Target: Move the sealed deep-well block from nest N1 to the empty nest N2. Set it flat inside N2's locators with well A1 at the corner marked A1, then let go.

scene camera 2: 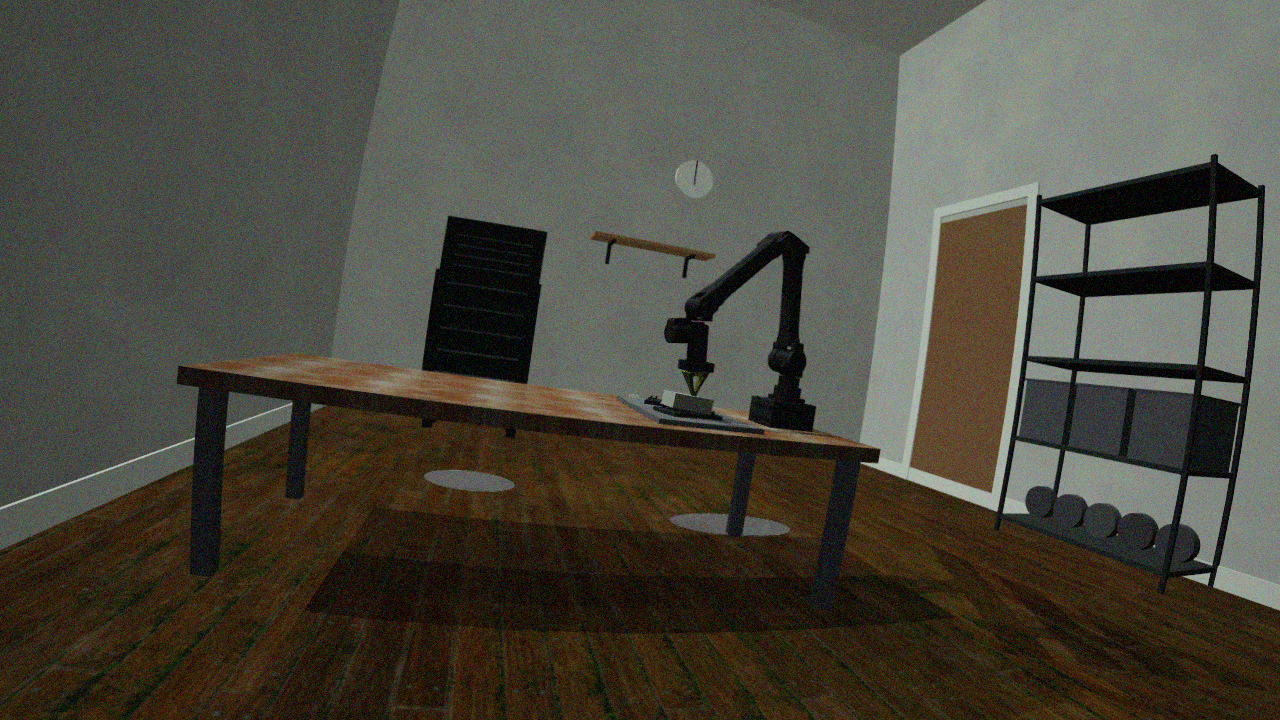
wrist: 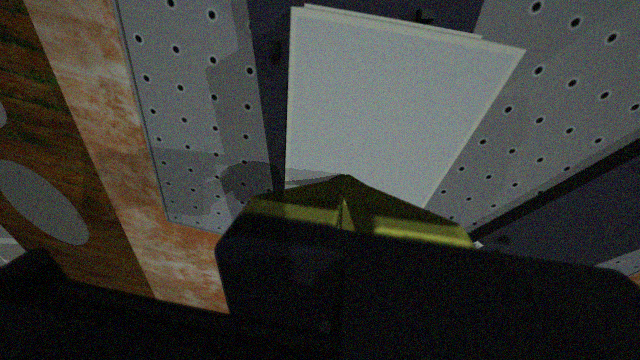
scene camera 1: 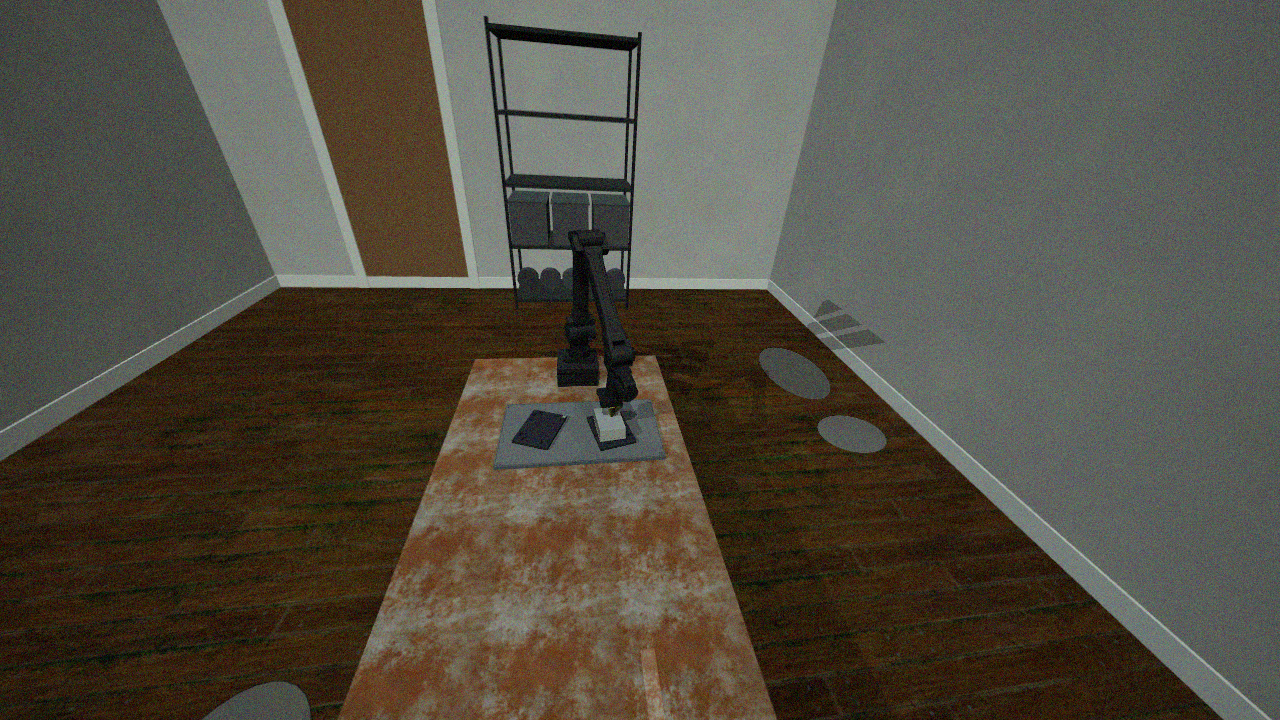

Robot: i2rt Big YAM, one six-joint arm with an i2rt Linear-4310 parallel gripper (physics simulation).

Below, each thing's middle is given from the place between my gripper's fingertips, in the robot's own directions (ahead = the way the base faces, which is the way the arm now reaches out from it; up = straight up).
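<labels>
There is the pale grey block (scene camera 1: 608,428), and my gripper is now 10 mm to the left of it. My gripper is also 20 mm above the block and 20 mm short of it.
</labels>
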